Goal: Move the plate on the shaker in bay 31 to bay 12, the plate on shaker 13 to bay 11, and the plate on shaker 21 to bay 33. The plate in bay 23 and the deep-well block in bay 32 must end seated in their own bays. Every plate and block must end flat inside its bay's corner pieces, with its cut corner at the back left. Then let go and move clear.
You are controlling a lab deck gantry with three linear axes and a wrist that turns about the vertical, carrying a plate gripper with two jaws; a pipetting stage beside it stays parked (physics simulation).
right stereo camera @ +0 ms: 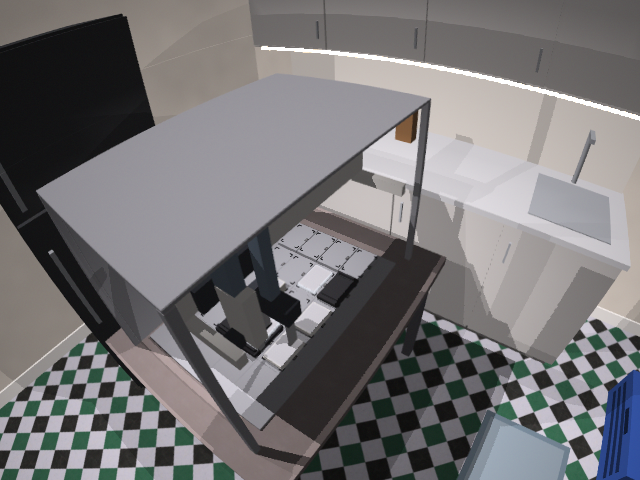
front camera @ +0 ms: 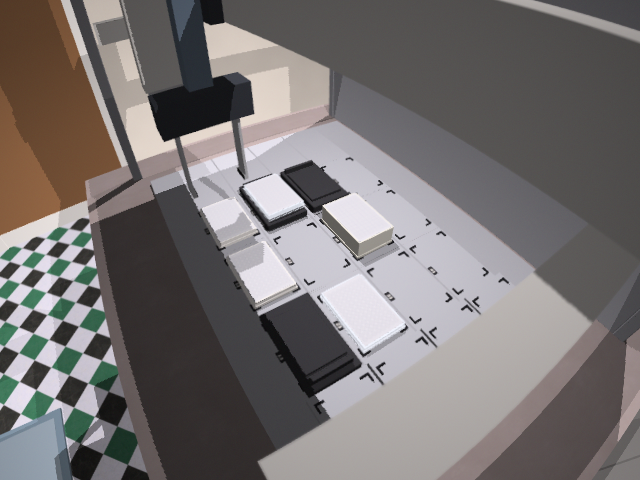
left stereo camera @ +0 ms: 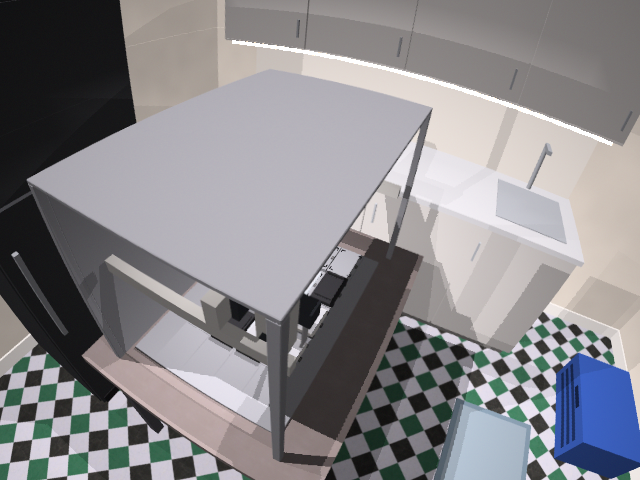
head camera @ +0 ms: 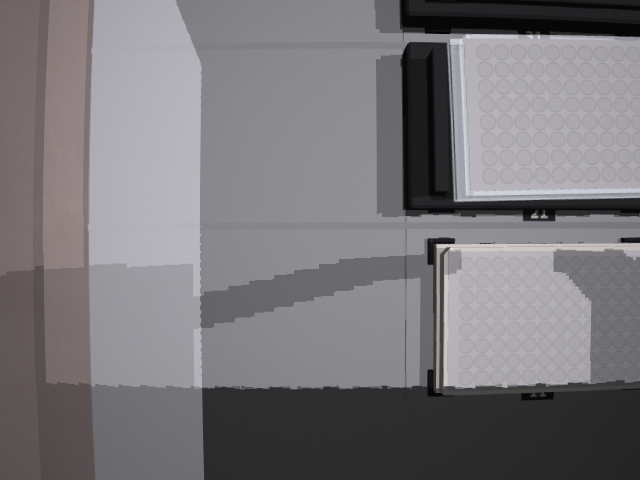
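Pixels of known places: gripper, fingertip midpoint: (right stereo camera: 280,334) (front camera: 218,183); robot's base at its link origin: (right stereo camera: 282,370) (front camera: 199,213) (head camera: 432,389).
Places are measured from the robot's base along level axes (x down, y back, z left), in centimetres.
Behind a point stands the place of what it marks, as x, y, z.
My gripper (front camera: 217,184) @(-10.4, -6.4, 4.3) hangs at the back left, its jaws wide apart and empty above the bay 11 plate. That plate (front camera: 227,219) @(-1.4, -6.9, 4.3) (head camera: 516,320) @(-1.4, -4.3, 4.3) (right stereo camera: 281,353) @(-1.4, -4.6, 3.8) looks flat inside its corner pieces, its cut corner at the back left in the head view. Another plate (front camera: 268,281) @(-1.5, -26.1, 4.5) (right stereo camera: 313,317) @(-1.4, -23.0, 4.0) lies in bay 12. Shaker 13 (front camera: 310,335) @(-2.4, -39.5, 4.9) (right stereo camera: 337,288) @(-2.4, -38.6, 4.0) is bare. A plate (front camera: 271,195) @(-3.6, -7.4, 14.6) (head camera: 558,113) @(-3.7, -5.5, 15.2) sits slightly turned on shaker 21 (head camera: 417,124) @(-1.9, 1.3, 15.0). Shaker 31 (front camera: 313,181) @(-2.4, -6.4, 25.7) is bare. The deep-well block (front camera: 357,222) @(-4.2, -24.4, 24.6) stands in bay 32, and a plate (front camera: 363,311) @(-1.4, -39.9, 14.7) (right stereo camera: 315,279) @(-1.4, -38.6, 14.4) lies in bay 23.
Bay 33 (front camera: 408,284) @(0.0, -39.0, 25.7) shows its corner pieces beside the bay 23 plate. The tall deep-well block stands behind bay 22. A pale beam (left stereo camera: 155,289) @(-40.0, 17.1, 29.5) and a beige block (right stereo camera: 245,315) @(-42.0, 8.4, -3.2) hang over the left part of the deck. Enclosure posts (left stereo camera: 276,392) @(-47.3, 27.1, -10.8) (right stereo camera: 211,372) @(-48.5, 25.0, -11.6) rise at the corners.
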